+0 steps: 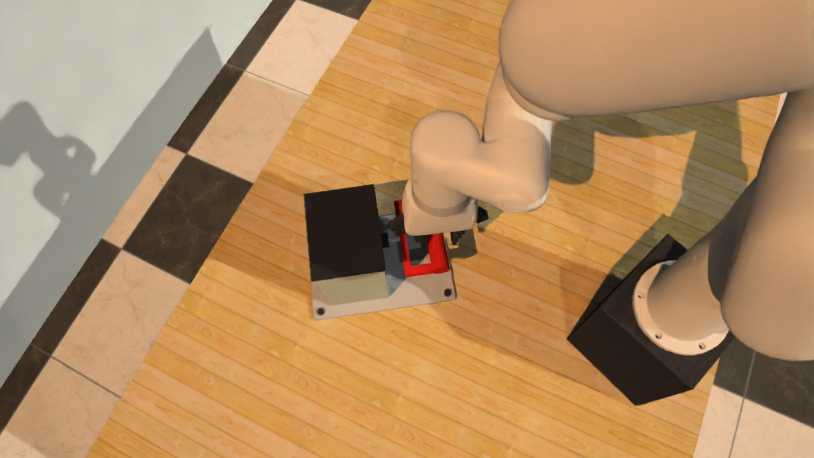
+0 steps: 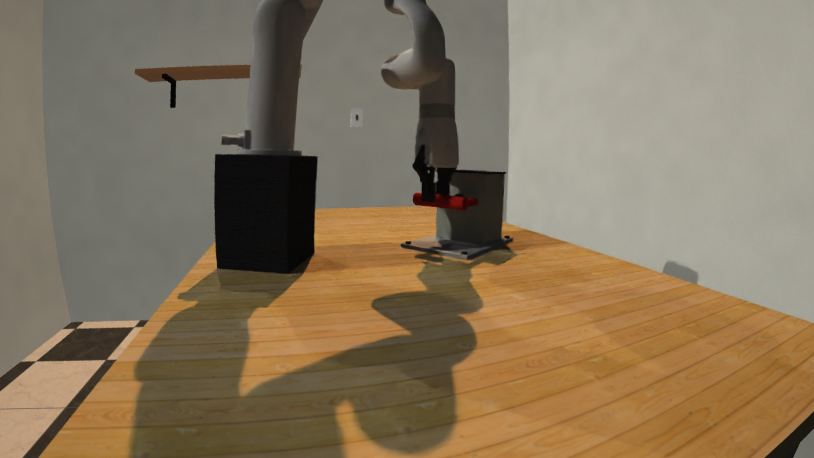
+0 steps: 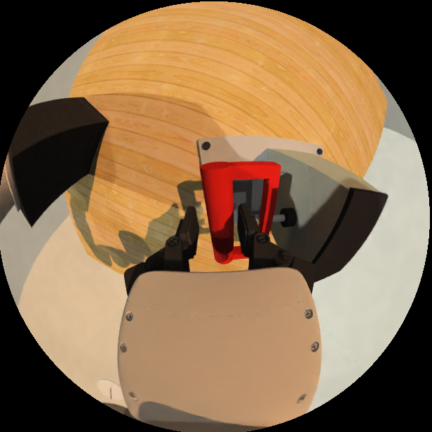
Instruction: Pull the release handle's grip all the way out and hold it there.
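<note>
The release handle is a red rectangular frame whose thick round grip (image 1: 438, 259) (image 2: 457, 202) (image 3: 216, 200) is on the side away from the housing. A short rod with a black collar (image 3: 288, 217) joins it to the grey housing (image 1: 352, 287) (image 2: 481, 213) (image 3: 310, 200), which has a black top. My gripper (image 1: 437, 243) (image 2: 435, 195) (image 3: 217, 216) points down and is partly open, with nothing clamped. Its fingers straddle the grip near one end, one on the outer side and one inside the frame's opening. Contact with the grip cannot be made out.
The housing stands on a pale base plate (image 1: 370, 308) (image 3: 240, 145) with dark bolts, on the wooden table (image 1: 284, 370) (image 2: 569, 341). The arm's black pedestal (image 1: 626, 353) (image 2: 256, 216) (image 3: 55, 145) stands on the grip's outer side. A wall shelf (image 2: 199, 72) is behind.
</note>
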